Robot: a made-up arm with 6 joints.
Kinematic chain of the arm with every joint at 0, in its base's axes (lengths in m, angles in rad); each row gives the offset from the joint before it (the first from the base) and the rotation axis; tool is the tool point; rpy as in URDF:
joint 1: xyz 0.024 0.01 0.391 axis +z
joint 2: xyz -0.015 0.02 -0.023 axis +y
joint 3: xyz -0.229 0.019 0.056 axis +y
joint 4: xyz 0.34 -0.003 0.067 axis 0.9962 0 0.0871
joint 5: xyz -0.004 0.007 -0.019 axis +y
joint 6: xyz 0.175 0.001 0.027 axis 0.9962 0 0.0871
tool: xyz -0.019 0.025 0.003 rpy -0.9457 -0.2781 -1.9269
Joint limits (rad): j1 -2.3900..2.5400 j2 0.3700..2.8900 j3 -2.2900..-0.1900 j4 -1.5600..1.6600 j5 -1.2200..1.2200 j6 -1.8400..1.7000
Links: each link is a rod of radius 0.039 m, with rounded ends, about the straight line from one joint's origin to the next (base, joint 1, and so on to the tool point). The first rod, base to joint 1, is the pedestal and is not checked.
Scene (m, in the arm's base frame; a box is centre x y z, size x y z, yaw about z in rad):
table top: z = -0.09
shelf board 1: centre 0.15 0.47 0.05 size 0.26 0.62 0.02 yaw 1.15
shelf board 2: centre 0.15 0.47 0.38 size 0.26 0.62 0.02 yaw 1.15
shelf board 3: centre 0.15 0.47 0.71 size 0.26 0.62 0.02 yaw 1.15
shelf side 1: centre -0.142 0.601 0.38 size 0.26 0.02 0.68 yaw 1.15
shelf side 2: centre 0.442 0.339 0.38 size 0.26 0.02 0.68 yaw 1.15
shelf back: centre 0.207 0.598 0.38 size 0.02 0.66 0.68 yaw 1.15
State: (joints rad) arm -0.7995 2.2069 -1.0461 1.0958 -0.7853 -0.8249
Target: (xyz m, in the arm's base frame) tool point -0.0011 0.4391 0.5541
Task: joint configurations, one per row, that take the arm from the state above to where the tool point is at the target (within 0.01 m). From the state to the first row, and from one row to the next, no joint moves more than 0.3 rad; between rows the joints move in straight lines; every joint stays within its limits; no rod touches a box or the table.
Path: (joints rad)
1: -0.5892 1.9445 -0.9238 0.9390 -0.8259 -0.7273
2: -0.3789 1.6821 -0.8015 0.7823 -0.8665 -0.6296
3: -0.1687 1.4197 -0.6792 0.6255 -0.9071 -0.5320
4: 0.0416 1.1572 -0.5569 0.4687 -0.9477 -0.4343
5: 0.2519 0.8948 -0.4346 0.3120 -0.9883 -0.3367
6: 0.4622 0.6324 -0.3123 0.1552 -1.0289 -0.2391
7: 0.6725 0.3700 -0.1900 -0.0016 -1.0695 -0.1414
8: 0.9479 0.3999 -0.2175 0.2308 -0.8925 -0.3218
9: 1.2233 0.4297 -0.2450 0.4631 -0.7154 -0.5021
10: 1.4986 0.4596 -0.2724 0.6955 -0.5384 -0.6824
11: 1.7740 0.4895 -0.2999 0.9278 -0.3614 -0.8628
12: 1.6979 0.6960 -0.4625 0.9254 -0.3348 -0.8600
13: 1.6218 0.9026 -0.6251 0.9231 -0.3083 -0.8572
14: 1.5456 1.1092 -0.7877 0.9207 -0.2817 -0.8544

